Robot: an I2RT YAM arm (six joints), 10 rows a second.
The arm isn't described. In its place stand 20 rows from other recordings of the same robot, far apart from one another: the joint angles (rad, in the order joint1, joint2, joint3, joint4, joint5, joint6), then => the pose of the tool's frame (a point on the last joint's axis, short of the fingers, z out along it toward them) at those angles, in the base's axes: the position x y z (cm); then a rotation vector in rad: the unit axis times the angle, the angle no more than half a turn.
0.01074, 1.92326, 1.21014, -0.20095, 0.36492, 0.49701 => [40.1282, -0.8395, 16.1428, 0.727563, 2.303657, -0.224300]
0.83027, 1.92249, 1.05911, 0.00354, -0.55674, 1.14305 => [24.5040, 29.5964, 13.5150, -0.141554, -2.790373, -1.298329]
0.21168, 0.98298, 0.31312, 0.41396, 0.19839, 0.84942 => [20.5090, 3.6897, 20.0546, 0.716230, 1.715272, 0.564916]
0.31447, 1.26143, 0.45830, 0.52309, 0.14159, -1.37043 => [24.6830, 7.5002, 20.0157, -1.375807, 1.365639, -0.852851]
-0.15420, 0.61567, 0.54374, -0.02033, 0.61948, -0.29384 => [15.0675, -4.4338, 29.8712, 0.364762, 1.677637, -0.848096]
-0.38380, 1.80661, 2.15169, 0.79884, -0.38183, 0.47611 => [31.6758, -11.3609, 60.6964, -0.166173, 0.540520, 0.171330]
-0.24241, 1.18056, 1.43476, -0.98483, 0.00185, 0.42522 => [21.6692, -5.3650, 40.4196, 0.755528, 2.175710, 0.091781]
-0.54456, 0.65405, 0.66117, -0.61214, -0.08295, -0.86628 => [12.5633, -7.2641, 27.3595, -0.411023, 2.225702, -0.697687]
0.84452, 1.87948, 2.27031, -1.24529, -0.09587, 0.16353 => [24.6971, 28.3179, 43.1294, -0.877891, 2.343331, 0.557395]
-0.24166, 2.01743, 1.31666, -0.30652, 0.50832, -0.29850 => [39.9883, -11.6407, 15.0639, 0.121823, 2.610509, -0.853696]
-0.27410, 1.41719, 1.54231, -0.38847, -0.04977, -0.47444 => [30.9478, -8.5178, 43.5979, -0.221330, 1.847429, -0.477934]
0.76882, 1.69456, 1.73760, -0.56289, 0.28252, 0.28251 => [28.6254, 26.3109, 39.2225, -0.334281, 2.059843, 0.349302]
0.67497, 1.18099, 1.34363, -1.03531, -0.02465, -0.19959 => [17.2905, 13.9514, 37.2626, -1.050898, 2.222054, 0.240093]
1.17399, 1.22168, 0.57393, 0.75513, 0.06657, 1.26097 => [10.6594, 24.8254, 27.3329, 0.144304, 1.787546, 1.851773]
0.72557, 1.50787, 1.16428, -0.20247, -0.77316, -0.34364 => [23.7341, 24.3749, 29.9277, -1.454053, 1.530815, 1.042251]
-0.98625, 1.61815, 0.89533, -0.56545, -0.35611, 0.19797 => [16.8091, -23.1543, 15.7025, 1.466040, 2.304825, 0.304612]
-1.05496, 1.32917, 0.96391, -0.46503, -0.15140, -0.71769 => [14.3162, -24.1584, 25.7764, 0.345502, 2.465932, -0.629129]
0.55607, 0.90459, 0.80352, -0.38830, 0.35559, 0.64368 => [17.7614, 9.5793, 30.5552, 0.308811, 2.025775, 0.388381]
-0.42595, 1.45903, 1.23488, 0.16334, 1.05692, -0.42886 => [29.1429, -16.6273, 37.4334, 0.877346, 1.602485, -1.475304]
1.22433, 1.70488, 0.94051, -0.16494, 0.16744, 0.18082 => [12.0679, 31.6792, 16.1468, -1.195798, 2.221072, 0.379816]
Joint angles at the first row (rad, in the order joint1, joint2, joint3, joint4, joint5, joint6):
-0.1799 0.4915 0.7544 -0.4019 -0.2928 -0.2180
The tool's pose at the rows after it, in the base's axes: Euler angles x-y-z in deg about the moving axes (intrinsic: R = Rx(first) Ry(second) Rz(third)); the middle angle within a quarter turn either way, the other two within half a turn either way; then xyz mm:
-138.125, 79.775, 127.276, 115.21, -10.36, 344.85
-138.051, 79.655, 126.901, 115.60, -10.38, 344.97
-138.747, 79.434, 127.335, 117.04, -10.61, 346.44
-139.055, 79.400, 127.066, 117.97, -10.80, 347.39
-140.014, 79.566, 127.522, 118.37, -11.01, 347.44
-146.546, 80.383, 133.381, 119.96, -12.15, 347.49
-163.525, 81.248, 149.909, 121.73, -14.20, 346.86
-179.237, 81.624, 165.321, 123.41, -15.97, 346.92
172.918, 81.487, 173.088, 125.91, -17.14, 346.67
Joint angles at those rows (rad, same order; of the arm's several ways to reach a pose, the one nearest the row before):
-0.1799 0.4915 0.7548 -0.4019 -0.2970 -0.2222
-0.1799 0.4938 0.7559 -0.4023 -0.2985 -0.2279
-0.1798 0.5041 0.7643 -0.4049 -0.2992 -0.2336
-0.1799 0.5102 0.7689 -0.4046 -0.2989 -0.2440
-0.1798 0.5117 0.7689 -0.4026 -0.2946 -0.2523
-0.1798 0.5178 0.7688 -0.3962 -0.2703 -0.2622
-0.1799 0.5247 0.7685 -0.3939 -0.2211 -0.2676
-0.1799 0.5312 0.7681 -0.3855 -0.1799 -0.2695
-0.1798 0.5411 0.7673 -0.3756 -0.1596 -0.2695

